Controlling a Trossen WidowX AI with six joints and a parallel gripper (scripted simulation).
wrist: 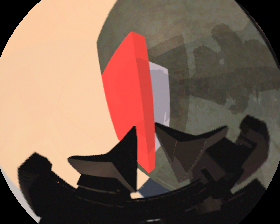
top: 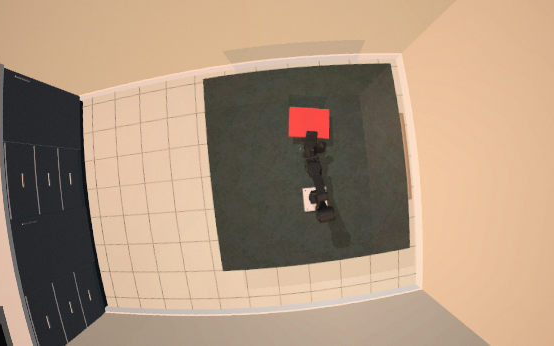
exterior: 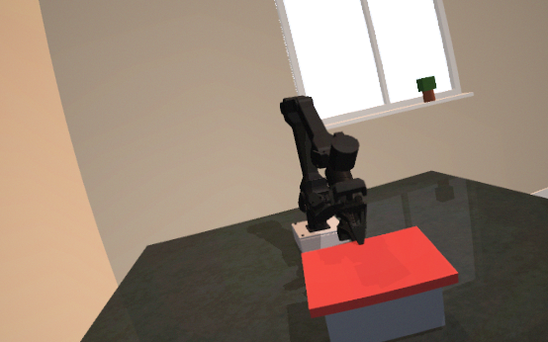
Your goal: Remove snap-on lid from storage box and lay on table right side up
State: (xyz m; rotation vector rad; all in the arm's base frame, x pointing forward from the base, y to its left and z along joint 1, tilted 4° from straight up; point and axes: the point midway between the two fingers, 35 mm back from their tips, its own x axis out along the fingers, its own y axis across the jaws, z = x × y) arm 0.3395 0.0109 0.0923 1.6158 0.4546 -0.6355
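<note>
Now: gripper tip 80 mm short of the red lid and 10 mm to the left of it. Round my gripper tip: grey storage box 70 mm ahead, 10 mm to the right, 60 mm below.
</note>
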